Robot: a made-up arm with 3 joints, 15 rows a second.
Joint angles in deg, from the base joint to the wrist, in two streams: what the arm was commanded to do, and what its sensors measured. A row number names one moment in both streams.
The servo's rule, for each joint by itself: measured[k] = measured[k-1] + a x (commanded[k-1-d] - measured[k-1]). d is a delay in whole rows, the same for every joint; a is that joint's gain. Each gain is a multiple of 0.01, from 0.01 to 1. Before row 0 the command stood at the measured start. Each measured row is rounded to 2 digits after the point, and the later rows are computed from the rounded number. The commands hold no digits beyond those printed.
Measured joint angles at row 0:
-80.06, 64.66, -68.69
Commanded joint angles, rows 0 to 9:
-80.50, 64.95, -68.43
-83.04, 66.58, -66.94
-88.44, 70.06, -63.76
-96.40, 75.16, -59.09
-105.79, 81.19, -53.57
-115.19, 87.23, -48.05
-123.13, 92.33, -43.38
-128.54, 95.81, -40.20
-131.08, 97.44, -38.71
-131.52, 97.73, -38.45
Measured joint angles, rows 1 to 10:
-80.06, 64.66, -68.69
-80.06, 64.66, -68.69
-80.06, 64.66, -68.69
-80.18, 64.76, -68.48
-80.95, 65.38, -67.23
-82.97, 66.97, -64.42
-86.60, 69.75, -60.10
-91.78, 73.64, -54.81
-98.10, 78.26, -49.33
-104.86, 83.04, -44.51
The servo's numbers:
d 3
a 0.27 0.34 0.81

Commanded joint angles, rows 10 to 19:
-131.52, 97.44, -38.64
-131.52, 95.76, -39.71
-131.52, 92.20, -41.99
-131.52, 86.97, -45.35
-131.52, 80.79, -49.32
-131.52, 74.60, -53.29
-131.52, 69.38, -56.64
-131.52, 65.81, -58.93
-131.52, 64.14, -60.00
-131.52, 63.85, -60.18
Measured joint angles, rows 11 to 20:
-111.25, 87.38, -41.02
-116.60, 90.80, -39.15
-120.63, 93.16, -38.58
-123.57, 94.62, -38.63
-125.72, 95.01, -39.50
-127.29, 94.05, -41.52
-128.43, 91.64, -44.62
-129.26, 87.95, -48.43
-129.87, 83.41, -52.37
-130.32, 78.64, -55.83

